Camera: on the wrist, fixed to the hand. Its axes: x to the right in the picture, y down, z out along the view.
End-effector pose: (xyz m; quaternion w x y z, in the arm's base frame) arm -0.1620 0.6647 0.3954 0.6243 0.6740 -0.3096 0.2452
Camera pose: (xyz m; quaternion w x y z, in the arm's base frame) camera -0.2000 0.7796 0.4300 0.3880 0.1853 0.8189 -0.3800
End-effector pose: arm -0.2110 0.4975 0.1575 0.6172 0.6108 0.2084 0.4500
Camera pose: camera -0.3258 0.5442 0.1793 0.4060 -0.3709 0.7548 -0.3576
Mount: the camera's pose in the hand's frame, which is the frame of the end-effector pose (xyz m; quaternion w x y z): -0.0141 0.0480 -0.1155 0.0204 -0.0627 0.3298 -0.9417
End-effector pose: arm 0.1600 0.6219 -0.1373 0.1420 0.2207 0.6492 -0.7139
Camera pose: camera 0.2107 0.7294 -0.1786 0.8697 0.3803 -0.3127 0.0348
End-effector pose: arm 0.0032 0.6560 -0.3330 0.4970 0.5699 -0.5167 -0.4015
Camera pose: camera 0.1042 0.6888 -0.2655 0.1618 -0.5995 -0.7153 0.3207
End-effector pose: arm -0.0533 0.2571 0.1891 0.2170 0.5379 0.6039 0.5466
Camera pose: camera -0.1271 0.1868 0.2630 0.3538 -0.7517 0.5562 0.0221
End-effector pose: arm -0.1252 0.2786 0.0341 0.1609 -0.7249 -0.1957 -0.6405
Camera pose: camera -0.2031 0.1798 0.0357 0.5808 -0.3707 0.5935 0.4160
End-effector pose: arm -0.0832 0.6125 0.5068 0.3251 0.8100 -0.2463 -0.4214
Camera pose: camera 0.0008 0.6268 0.5995 0.2582 -0.3671 -0.8914 0.0630
